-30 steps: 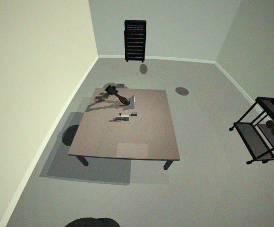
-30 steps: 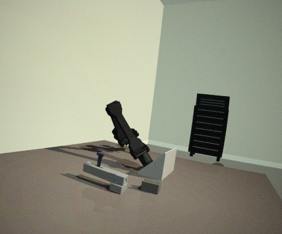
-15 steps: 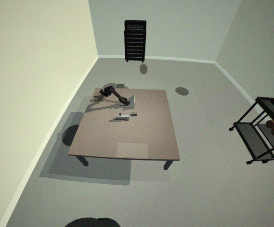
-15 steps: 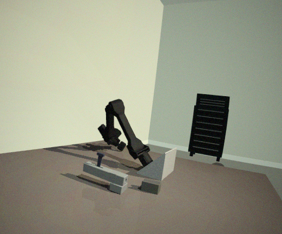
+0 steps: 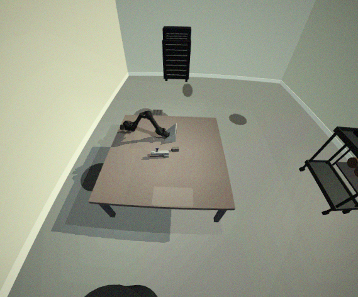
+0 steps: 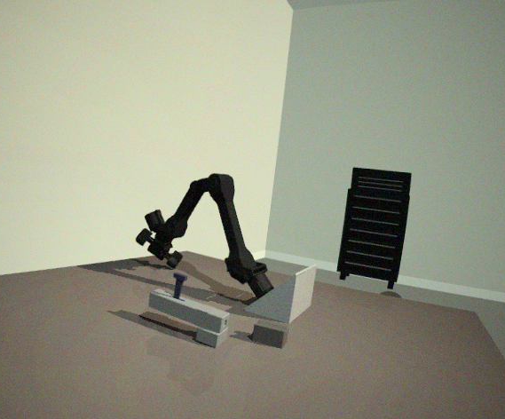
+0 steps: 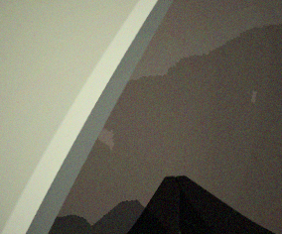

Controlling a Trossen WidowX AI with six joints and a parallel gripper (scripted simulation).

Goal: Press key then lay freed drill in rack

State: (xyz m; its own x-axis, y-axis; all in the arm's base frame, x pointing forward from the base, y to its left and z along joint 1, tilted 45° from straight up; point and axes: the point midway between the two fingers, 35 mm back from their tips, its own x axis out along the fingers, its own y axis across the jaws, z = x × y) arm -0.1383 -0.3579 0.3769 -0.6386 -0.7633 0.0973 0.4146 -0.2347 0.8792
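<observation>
Now: gripper tip 450 mm short of the dark blue t-shaped key, 440 mm to the right of it and 70 mm below it. From my gripper tip the other things lie so: housing block: 450 mm ahead, 470 mm to the left, 10 mm above; grey block: 360 mm ahead, 630 mm to the left, 10 mm below.
</observation>
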